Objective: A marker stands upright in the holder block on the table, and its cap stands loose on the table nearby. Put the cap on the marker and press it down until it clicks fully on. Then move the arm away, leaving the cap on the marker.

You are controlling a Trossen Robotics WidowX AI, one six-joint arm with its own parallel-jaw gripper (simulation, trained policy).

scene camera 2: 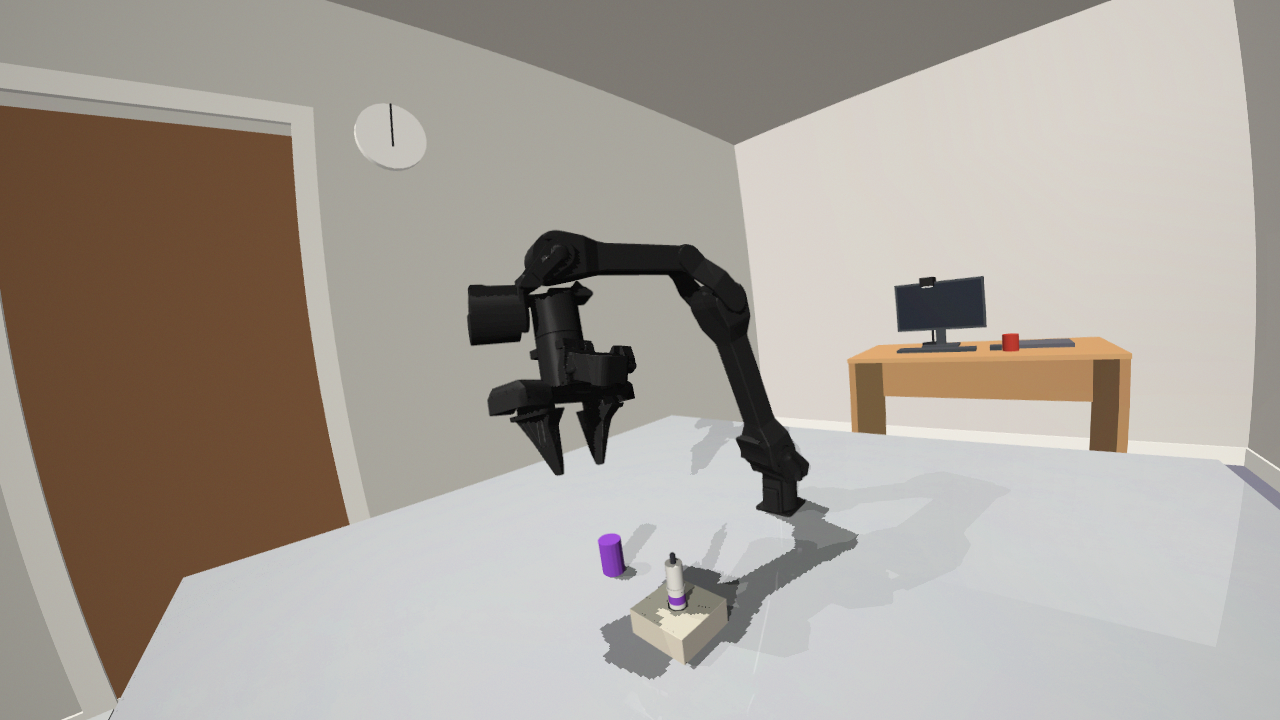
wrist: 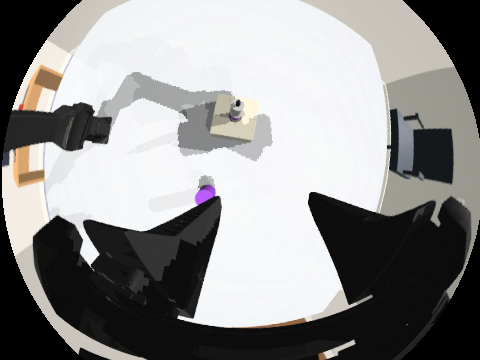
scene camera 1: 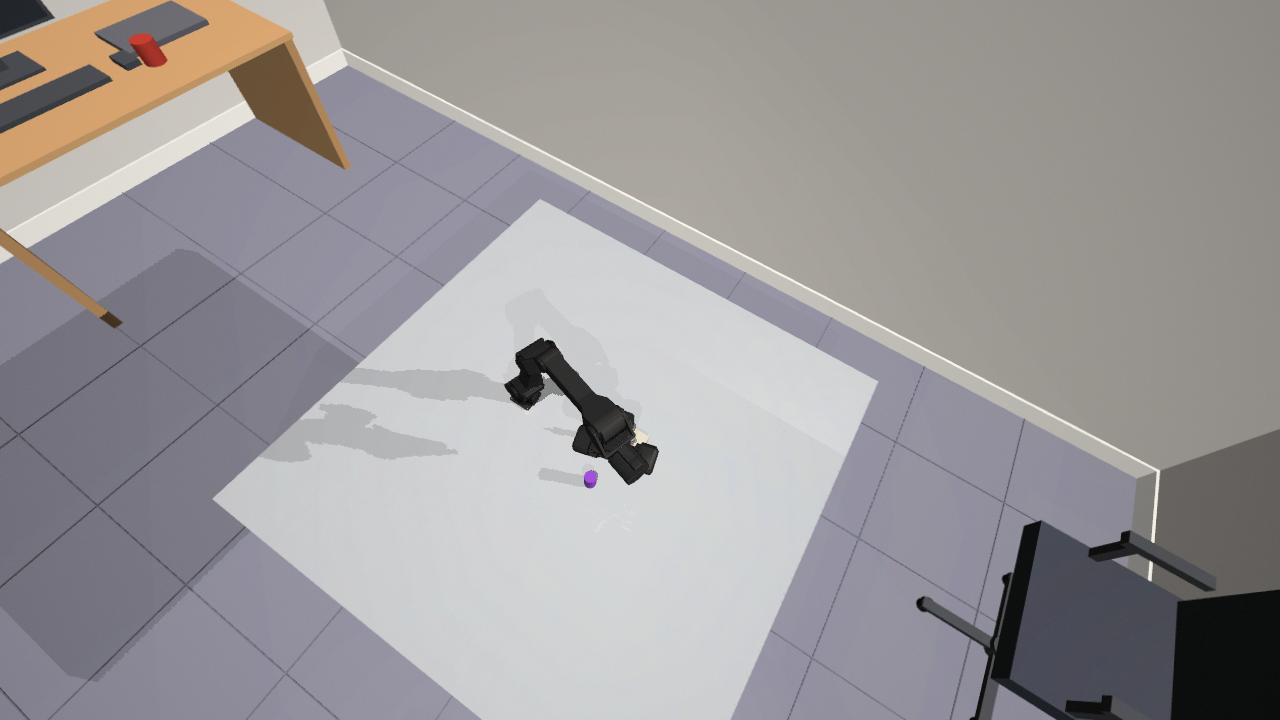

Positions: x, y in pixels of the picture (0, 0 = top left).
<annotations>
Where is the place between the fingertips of my gripper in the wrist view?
265, 200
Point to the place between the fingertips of my gripper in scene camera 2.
At 581, 469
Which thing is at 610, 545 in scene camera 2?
A purple cap.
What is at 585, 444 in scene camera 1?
My gripper.
</annotations>
